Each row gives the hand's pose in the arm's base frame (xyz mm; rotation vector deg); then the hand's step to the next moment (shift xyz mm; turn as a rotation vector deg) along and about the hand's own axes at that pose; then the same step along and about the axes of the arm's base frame.
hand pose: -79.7 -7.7 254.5 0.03 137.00 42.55
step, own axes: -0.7 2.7 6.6 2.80 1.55 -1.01
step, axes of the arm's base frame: 3.8 5.5 -2.5 -3.10 1.28 -0.15
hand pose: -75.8 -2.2 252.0 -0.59 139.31 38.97
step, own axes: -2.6 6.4 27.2 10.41 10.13 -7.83
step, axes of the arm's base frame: 16.2 18.0 -14.2 -14.49 6.64 4.28
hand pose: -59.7 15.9 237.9 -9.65 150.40 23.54
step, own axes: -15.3 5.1 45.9 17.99 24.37 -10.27
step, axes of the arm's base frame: 32.5 20.1 -30.1 -24.91 19.00 6.43
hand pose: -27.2 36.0 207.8 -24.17 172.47 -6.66
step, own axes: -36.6 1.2 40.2 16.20 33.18 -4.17
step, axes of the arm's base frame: 39.1 8.8 -36.8 -24.91 27.57 -0.25
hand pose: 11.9 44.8 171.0 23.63 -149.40 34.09
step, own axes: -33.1 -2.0 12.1 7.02 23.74 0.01
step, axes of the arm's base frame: 25.1 -1.2 -24.7 -14.91 19.18 -4.77
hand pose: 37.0 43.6 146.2 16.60 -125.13 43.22
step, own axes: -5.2 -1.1 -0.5 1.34 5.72 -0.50
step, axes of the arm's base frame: 4.2 -0.8 -3.2 -3.05 4.91 -1.16
